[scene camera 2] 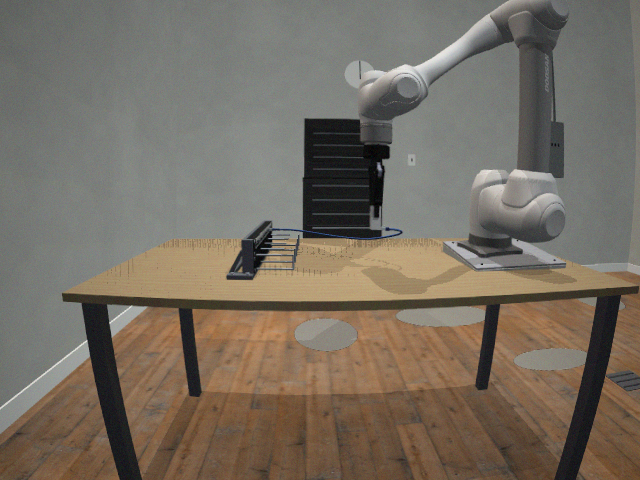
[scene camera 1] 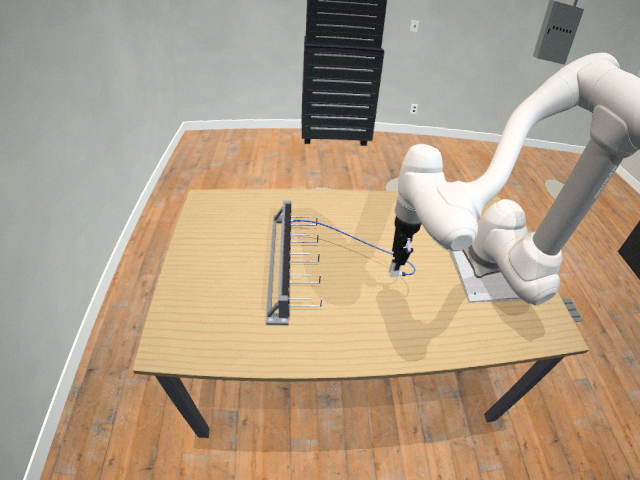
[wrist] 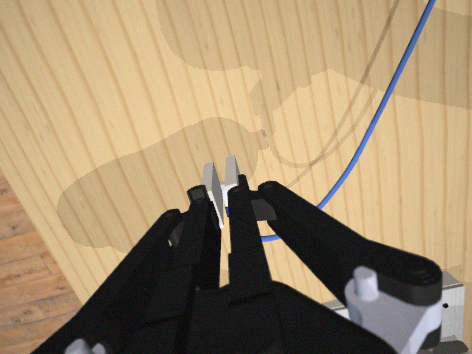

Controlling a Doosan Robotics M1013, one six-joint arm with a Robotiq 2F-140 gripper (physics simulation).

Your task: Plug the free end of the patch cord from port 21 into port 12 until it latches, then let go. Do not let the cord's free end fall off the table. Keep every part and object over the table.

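Pixels of known places: gripper, between the fingertips: (scene camera 2: pixel 375 229) (scene camera 1: pixel 393 274) (wrist: pixel 224 173); arm's base, origin of its link: (scene camera 2: pixel 489 249) (scene camera 1: pixel 484 257).
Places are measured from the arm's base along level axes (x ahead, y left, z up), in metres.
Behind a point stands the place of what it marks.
My gripper (scene camera 1: pixel 394 269) {x 0.454, y 0.087, z 0.087 m} (scene camera 2: pixel 375 222) {x 0.454, y 0.087, z 0.087 m} (wrist: pixel 224 173) {x 0.454, y 0.087, z 0.087 m} is shut on the cord's free-end plug (wrist: pixel 229 191), held above the table. Its pale body shows between the metal finger pads, and the fingers hide part of it. The blue patch cord (scene camera 1: pixel 361 240) {x 0.488, y -0.133, z 0.037 m} (scene camera 2: pixel 351 238) {x 0.469, y -0.113, z 0.033 m} (wrist: pixel 373 125) {x 0.422, y -0.067, z 0.040 m} leaves the plug on the side away from the panel, loops round and runs to the far end of the dark patch panel (scene camera 1: pixel 284 258) {x 0.777, y -0.055, z 0.069 m} (scene camera 2: pixel 248 255) {x 0.804, y 0.118, z 0.030 m}. The panel stands upright, well left of the gripper in the scene views. Port numbers 21 and 12 cannot be read.
Several thin metal cable holders (scene camera 1: pixel 306 283) {x 0.711, y -0.009, z -0.015 m} stick out from the panel toward the arm. The wooden table (scene camera 1: pixel 351 351) {x 0.627, y 0.268, z -0.030 m} (scene camera 2: pixel 180 289) {x 0.976, y 0.220, z -0.030 m} carries the panel and the arm's metal base plate (scene camera 1: pixel 485 294) {x 0.088, y 0.164, z -0.016 m} (scene camera 2: pixel 511 264) {x 0.033, y 0.181, z -0.015 m}. A dark drawer cabinet (scene camera 1: pixel 338 93) (scene camera 2: pixel 333 178) stands behind the table.
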